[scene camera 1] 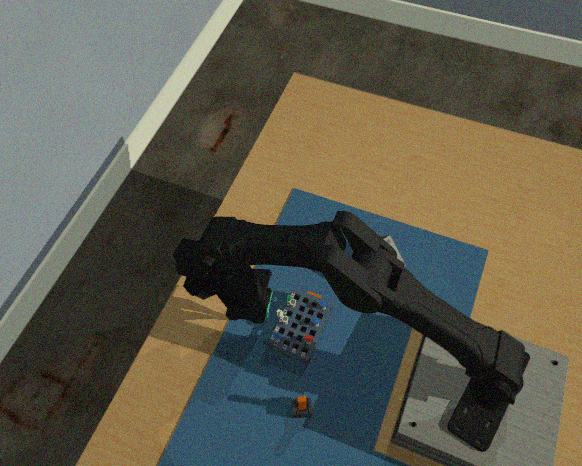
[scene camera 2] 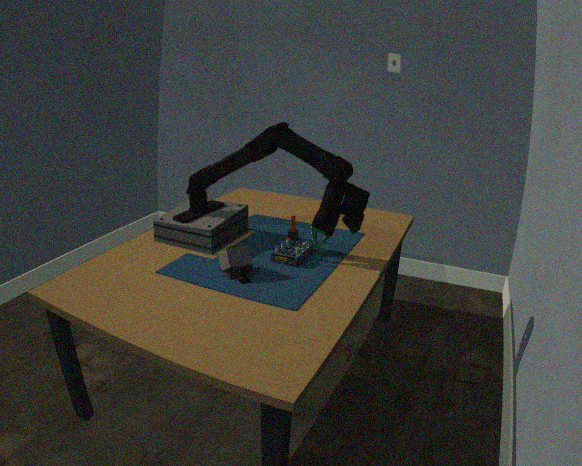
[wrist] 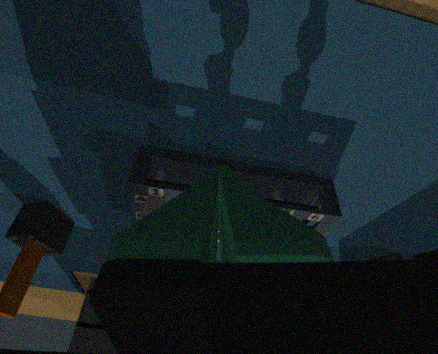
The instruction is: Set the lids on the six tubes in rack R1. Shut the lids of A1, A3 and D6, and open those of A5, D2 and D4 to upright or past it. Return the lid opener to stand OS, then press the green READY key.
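Rack R1 (scene camera 2: 290, 259) (wrist: 172, 169) stands on the blue mat; it also shows in scene camera 1, with small lids. Along its left side there are a blue lid (scene camera 1: 276, 336), a white lid (scene camera 1: 282, 315) and a green lid (scene camera 1: 289, 298). Along its right side there are a red lid (scene camera 1: 309, 339) and two blue lids, one (scene camera 1: 316, 321) mid-side and one (scene camera 1: 324, 304) near the orange strip. Lid angles are too small to tell. My gripper (scene camera 1: 270, 303) (scene camera 2: 315, 244) (wrist: 218, 176) is shut, its green fingers beside the rack's row A side, hiding much of it in the wrist view. The orange-handled lid opener (scene camera 1: 302, 402) (scene camera 2: 293, 224) (wrist: 22, 275) stands in its dark stand (wrist: 42, 222).
A grey box (scene camera 2: 235, 259) stands on the mat (scene camera 1: 435, 250) (scene camera 2: 195, 270); part of a pale object (scene camera 1: 393, 247) shows behind the arm. The green READY key cannot be made out. The arm's grey base block (scene camera 1: 540, 400) (scene camera 2: 185, 237) is on the wooden table (scene camera 2: 150, 310).
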